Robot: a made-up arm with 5 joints. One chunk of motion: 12 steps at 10 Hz.
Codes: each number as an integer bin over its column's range. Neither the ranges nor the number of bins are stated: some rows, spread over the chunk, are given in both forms.
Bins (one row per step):
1: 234 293 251 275 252
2: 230 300 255 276 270
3: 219 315 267 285 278
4: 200 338 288 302 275
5: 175 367 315 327 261
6: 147 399 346 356 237
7: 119 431 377 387 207
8: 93 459 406 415 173
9: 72 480 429 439 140
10: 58 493 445 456 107
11: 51 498 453 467 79
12: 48 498 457 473 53
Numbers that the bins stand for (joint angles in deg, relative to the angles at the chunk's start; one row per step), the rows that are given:
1: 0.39 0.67 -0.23 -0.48 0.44
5: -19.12 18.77 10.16 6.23 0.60
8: -46.24 41.28 24.95 17.60 -0.95
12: -61.13 50.82 33.23 25.09 -3.07
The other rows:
2: -0.93 2.39 0.42 -0.35 0.76
3: -4.57 6.05 2.37 0.81 0.90
4: -10.86 11.68 5.78 3.01 0.84
6: -28.38 26.60 15.20 9.98 0.17
7: -37.64 34.43 20.23 13.98 -0.35
9: -53.19 46.42 28.68 20.70 -1.53
10: -57.82 49.60 31.28 22.90 -2.12
11: -60.13 50.82 32.58 24.32 -2.61

